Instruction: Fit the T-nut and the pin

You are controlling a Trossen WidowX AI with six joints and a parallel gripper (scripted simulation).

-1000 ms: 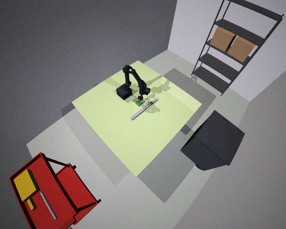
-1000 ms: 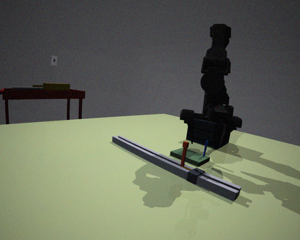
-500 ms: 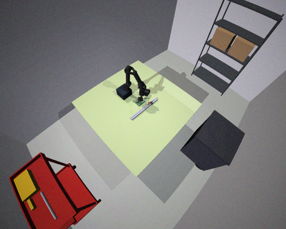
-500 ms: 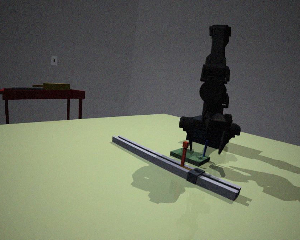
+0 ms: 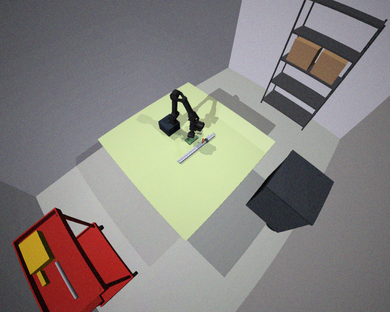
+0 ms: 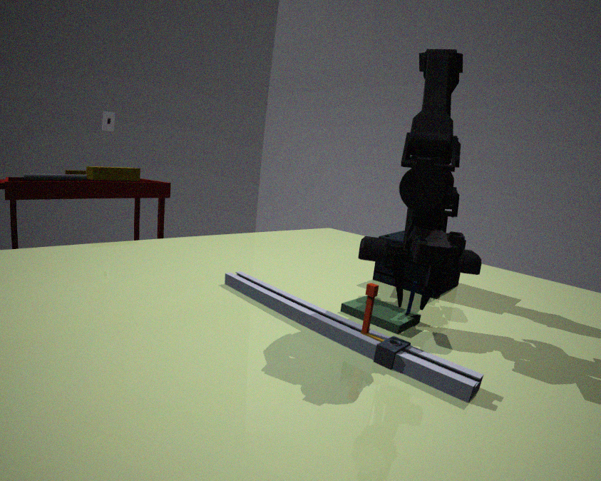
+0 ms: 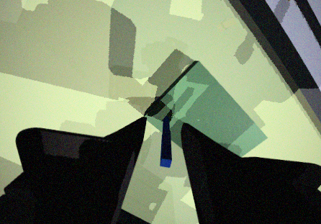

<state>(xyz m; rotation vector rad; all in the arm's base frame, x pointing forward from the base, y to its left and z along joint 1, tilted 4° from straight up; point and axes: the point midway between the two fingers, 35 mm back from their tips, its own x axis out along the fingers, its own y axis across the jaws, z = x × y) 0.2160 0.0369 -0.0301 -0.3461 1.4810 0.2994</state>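
The blue pin lies right at my gripper tip. The rest, counted from my gripper tip: green tray: 2 cm to the right, 2 cm below, 1 cm ahead; then brass T-nut: 14 cm ahead, 2 cm above, 1 cm to the left.
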